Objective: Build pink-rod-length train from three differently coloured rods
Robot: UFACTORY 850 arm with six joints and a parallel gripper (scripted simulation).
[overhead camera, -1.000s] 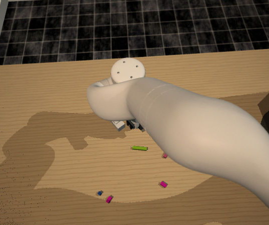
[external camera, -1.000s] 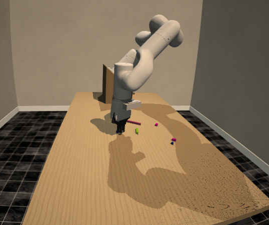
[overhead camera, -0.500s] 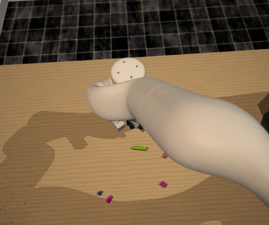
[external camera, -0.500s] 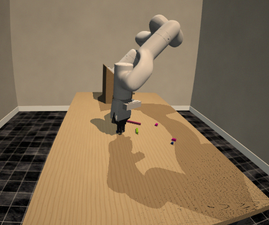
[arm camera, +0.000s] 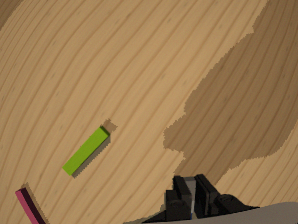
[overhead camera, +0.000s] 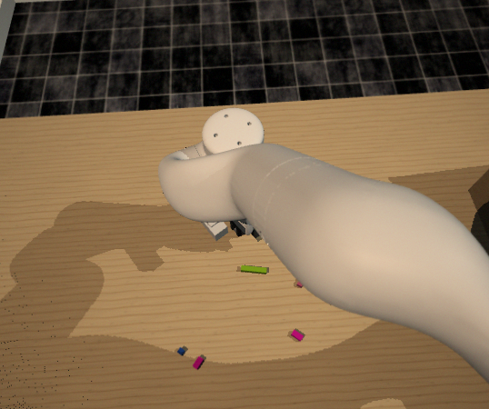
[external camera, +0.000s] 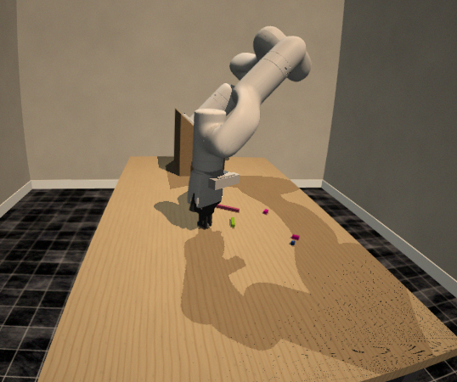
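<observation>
Now: hand 1 cm past the lime rod, 9 cm to the right of it and 2 cm above it. The rest, counted from my hand: pink rod: 12 cm behind, 10 cm to the left, 2 cm below; then grey rod: 2 cm below.
</observation>
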